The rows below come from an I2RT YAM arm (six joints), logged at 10 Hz.
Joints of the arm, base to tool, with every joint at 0 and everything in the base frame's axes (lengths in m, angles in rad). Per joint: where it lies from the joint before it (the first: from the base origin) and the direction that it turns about. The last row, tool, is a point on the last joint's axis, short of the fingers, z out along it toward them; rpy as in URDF.
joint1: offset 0 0 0.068 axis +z
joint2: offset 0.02 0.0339 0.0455 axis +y
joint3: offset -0.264 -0.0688 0 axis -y
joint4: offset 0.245 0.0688 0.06 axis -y
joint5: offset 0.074 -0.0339 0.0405 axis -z
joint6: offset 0.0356 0 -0.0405 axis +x
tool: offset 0 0 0 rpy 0 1.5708 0
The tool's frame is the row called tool.
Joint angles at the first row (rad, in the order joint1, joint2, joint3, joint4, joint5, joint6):
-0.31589 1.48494 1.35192 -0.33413 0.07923 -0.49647
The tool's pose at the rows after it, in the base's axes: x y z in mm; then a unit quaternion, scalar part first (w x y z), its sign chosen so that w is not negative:
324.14 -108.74 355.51 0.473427 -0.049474 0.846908 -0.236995
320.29 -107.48 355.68 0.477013 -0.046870 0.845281 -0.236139
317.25 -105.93 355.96 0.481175 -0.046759 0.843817 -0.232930
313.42 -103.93 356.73 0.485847 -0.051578 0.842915 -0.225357
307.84 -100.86 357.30 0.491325 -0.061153 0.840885 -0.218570
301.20 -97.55 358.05 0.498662 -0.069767 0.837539 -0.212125
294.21 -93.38 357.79 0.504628 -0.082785 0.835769 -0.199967
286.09 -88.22 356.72 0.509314 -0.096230 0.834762 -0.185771
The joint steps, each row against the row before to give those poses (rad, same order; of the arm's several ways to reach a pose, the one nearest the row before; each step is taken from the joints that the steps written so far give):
0.00067 -0.01700 -0.01423 0.00783 0.00209 0.01387
-0.00011 -0.01668 -0.01670 0.00676 -0.00118 0.00617
0.00085 -0.01391 -0.01319 0.00506 -0.00697 0.00500
0.00001 -0.01650 -0.01205 -0.00152 -0.02005 0.00107
0.00110 -0.02466 -0.02035 0.00132 -0.02356 -0.00705
0.00083 -0.02955 -0.02467 0.00520 -0.02359 -0.00519
0.00182 -0.03043 -0.02529 -0.00319 -0.03530 -0.00663
0.00382 -0.03499 -0.02921 -0.00815 -0.03619 -0.00498

